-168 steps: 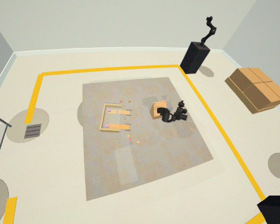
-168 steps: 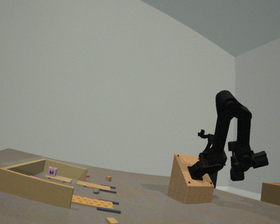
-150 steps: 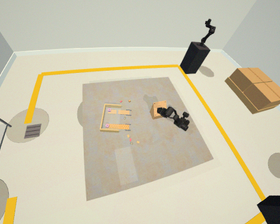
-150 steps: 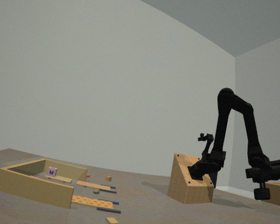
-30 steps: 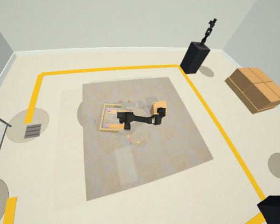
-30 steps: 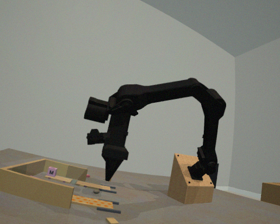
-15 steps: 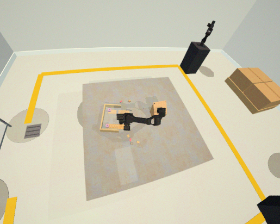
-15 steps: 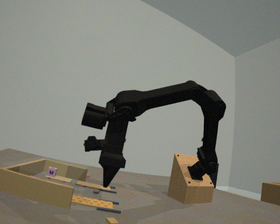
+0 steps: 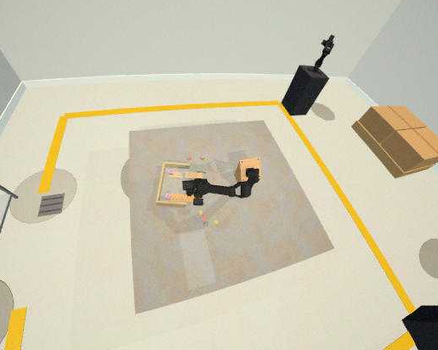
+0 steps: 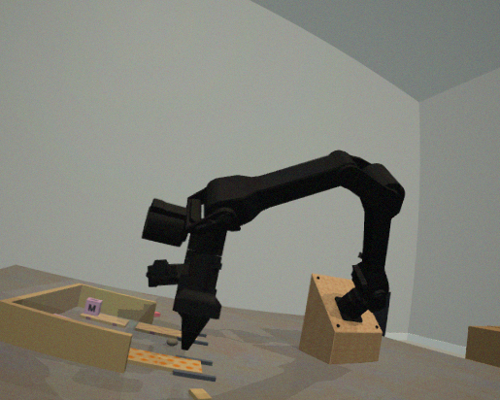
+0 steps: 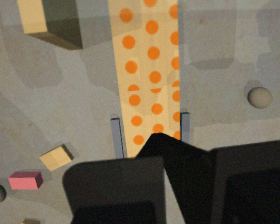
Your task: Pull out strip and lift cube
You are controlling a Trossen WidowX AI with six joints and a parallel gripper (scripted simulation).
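Right now the orange dotted strip is 9 cm ahead of my gripper tip, 2 cm to the right of it and 3 cm below it.
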